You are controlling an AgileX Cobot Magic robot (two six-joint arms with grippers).
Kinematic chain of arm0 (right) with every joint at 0, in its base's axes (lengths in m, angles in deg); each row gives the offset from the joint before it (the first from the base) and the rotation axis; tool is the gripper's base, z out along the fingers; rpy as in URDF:
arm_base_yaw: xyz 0 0 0.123 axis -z
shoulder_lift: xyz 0 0 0 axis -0.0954 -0.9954 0
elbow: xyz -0.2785 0.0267 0.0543 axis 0.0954 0.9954 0
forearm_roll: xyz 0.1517 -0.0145 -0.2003 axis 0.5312 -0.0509 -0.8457
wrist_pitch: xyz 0 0 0 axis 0.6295 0.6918 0.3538
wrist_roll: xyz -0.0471 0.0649 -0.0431 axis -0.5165 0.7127 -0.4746
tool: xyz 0 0 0 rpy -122.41 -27.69 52.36
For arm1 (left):
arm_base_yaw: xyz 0 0 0.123 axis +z
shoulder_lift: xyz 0 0 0 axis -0.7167 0.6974 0
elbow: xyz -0.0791 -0.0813 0.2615 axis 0.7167 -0.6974 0
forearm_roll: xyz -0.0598 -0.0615 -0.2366 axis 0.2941 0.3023 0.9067
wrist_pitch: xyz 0 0 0 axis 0.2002 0.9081 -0.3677
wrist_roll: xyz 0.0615 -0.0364 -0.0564 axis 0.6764 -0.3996 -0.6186
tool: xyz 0 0 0 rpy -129.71 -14.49 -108.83
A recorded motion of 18 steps. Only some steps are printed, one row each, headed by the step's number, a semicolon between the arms.
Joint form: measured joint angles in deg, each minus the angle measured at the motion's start. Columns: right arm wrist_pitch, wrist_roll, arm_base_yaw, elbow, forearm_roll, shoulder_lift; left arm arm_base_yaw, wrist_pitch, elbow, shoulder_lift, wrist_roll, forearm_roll.
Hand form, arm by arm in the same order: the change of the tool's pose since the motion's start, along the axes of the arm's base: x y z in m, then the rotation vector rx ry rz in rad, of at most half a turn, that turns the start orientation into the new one. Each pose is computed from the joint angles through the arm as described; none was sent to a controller.
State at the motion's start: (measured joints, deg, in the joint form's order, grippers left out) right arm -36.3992 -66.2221 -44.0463 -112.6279 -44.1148 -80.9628; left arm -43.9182 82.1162 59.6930 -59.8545 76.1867 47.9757
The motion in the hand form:
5: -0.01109 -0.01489 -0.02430 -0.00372 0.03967 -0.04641; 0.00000 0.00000 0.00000 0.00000 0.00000 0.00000
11: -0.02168 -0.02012 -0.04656 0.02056 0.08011 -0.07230; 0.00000 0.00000 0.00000 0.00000 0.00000 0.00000
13: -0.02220 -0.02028 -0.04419 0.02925 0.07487 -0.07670; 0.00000 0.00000 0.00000 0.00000 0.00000 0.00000
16: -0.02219 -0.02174 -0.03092 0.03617 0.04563 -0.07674; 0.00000 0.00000 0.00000 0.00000 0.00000 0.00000
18: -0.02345 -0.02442 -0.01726 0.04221 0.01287 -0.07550; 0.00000 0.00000 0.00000 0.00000 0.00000 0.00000
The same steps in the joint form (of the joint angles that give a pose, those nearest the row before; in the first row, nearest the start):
5: -3.94 0.90 1.40 6.75 1.07 0.87; 0.00 0.00 0.00 0.00 0.00 0.00
11: -8.70 0.26 1.68 12.00 4.30 0.38; 0.00 0.00 0.00 0.00 0.00 0.00
13: -8.67 0.41 1.69 11.97 4.50 0.92; 0.00 0.00 0.00 0.00 0.00 0.00
16: -6.88 1.19 1.69 10.77 3.32 3.08; 0.00 0.00 0.00 0.00 0.00 0.00
18: -5.12 1.88 1.69 9.76 2.02 5.50; 0.00 0.00 0.00 0.00 0.00 0.00

